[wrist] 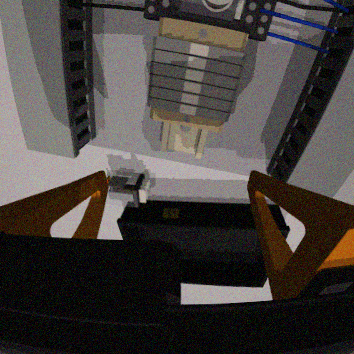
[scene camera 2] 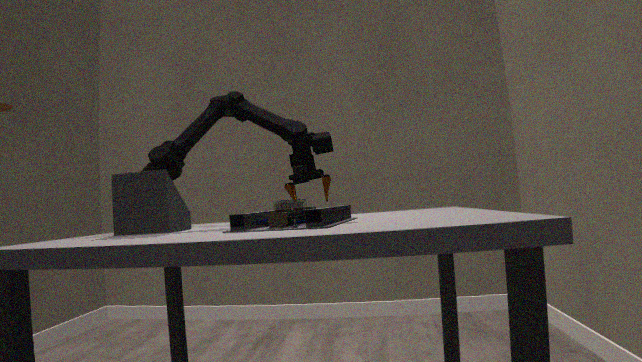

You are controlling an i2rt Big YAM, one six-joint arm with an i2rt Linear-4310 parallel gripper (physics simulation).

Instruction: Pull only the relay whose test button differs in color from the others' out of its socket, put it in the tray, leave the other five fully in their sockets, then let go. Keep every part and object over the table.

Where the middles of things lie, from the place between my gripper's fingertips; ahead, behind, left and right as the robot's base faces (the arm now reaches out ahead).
My hand is 4 cm past the grey panel (wrist: 275,70), 14 cm to the left of it and 5 cm above it.
